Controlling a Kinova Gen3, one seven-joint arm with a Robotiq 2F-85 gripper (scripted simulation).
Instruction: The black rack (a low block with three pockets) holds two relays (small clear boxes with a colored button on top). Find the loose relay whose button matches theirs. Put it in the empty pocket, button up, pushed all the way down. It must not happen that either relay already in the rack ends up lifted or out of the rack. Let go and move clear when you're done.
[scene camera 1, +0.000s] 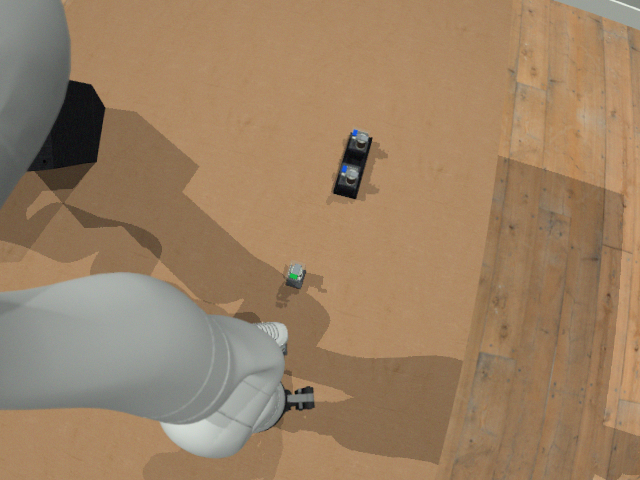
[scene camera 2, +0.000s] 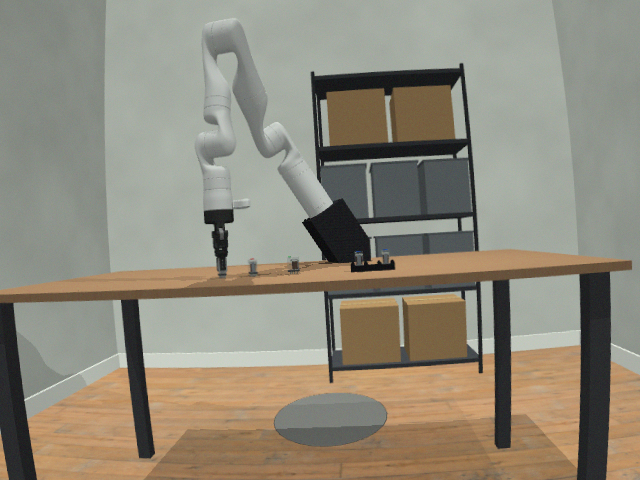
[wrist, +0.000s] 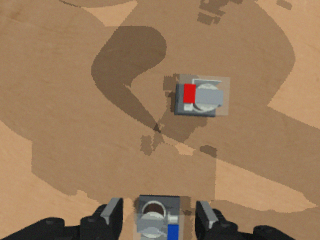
Note:
I see my gripper (wrist: 159, 213) and a black rack (scene camera 1: 355, 157).
The wrist view does not show the black rack: it is out of frame.

